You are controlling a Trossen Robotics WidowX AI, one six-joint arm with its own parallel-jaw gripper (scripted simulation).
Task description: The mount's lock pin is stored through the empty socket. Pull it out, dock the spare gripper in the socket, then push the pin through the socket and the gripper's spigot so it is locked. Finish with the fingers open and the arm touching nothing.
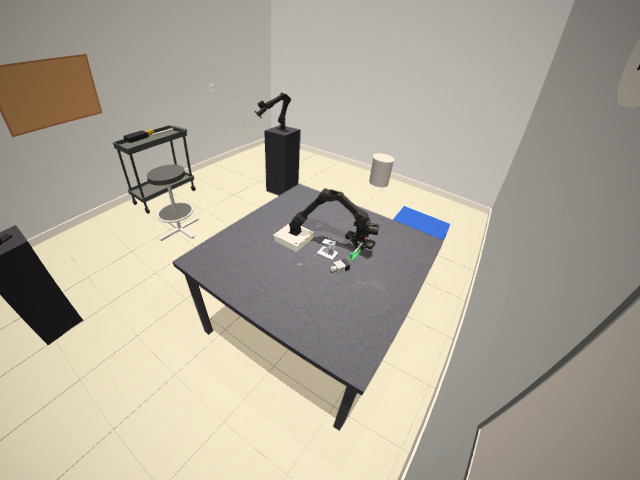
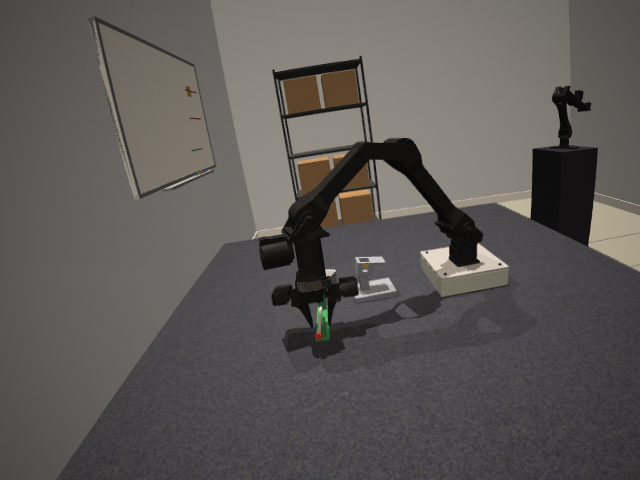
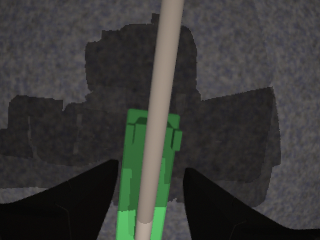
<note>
In view: the gripper (image 2: 320, 325).
The gripper is seen too in image 3 (image 3: 151, 171).
</note>
